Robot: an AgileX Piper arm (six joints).
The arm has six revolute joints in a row. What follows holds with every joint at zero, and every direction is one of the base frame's.
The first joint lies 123 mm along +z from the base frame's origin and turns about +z.
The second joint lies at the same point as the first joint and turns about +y.
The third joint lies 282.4 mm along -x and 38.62 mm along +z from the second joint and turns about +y.
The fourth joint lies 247.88 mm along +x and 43.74 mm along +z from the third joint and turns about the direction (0.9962, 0, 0.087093).
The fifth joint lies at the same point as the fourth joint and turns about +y.
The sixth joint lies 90.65 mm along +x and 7.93 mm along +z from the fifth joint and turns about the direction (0.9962, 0, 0.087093).
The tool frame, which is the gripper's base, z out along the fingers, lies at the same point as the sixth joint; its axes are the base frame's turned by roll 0, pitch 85 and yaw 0 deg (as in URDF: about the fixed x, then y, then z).
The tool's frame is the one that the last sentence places.
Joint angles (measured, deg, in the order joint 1, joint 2, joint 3, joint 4, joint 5, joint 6), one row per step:
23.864, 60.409, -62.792, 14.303, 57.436, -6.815
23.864, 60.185, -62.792, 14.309, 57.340, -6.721
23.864, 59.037, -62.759, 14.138, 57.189, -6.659
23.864, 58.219, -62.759, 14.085, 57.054, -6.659
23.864, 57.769, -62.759, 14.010, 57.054, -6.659
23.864, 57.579, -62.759, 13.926, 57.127, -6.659
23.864, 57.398, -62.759, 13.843, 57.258, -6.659
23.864, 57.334, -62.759, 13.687, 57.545, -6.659
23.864, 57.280, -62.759, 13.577, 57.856, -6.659
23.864, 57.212, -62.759, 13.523, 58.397, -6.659
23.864, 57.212, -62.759, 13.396, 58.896, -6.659
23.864, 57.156, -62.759, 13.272, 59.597, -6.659
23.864, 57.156, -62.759, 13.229, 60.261, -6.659
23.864, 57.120, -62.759, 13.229, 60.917, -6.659
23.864, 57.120, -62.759, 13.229, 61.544, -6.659
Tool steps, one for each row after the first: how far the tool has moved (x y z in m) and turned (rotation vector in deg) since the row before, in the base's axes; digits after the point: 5 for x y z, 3 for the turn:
-0.00079, -0.00036, 0.00087, 0.184, -0.244, -0.092
-0.00438, -0.00222, 0.00383, 0.392, -1.192, -0.106
-0.00317, -0.00151, 0.00284, 0.341, -0.887, -0.041
-0.00182, -0.00091, 0.00145, 0.114, -0.441, -0.013
-0.00083, -0.00047, 0.00051, -0.030, -0.144, 0.003
-0.00086, -0.00047, 0.00042, -0.058, -0.085, 0.016
-0.00051, -0.00038, -0.00015, -0.238, 0.129, 0.039
-0.00052, -0.00032, -0.00019, -0.212, 0.178, 0.052
-0.00088, -0.00035, -0.00037, -0.255, 0.388, 0.115
-0.00051, -0.00030, -0.00056, -0.330, 0.385, 0.091
-0.00098, -0.00047, -0.00058, -0.392, 0.511, 0.136
-0.00076, -0.00027, -0.00069, -0.326, 0.563, 0.142
-0.00093, -0.00028, -0.00054, -0.269, 0.540, 0.148
-0.00075, -0.00021, -0.00062, -0.271, 0.547, 0.141

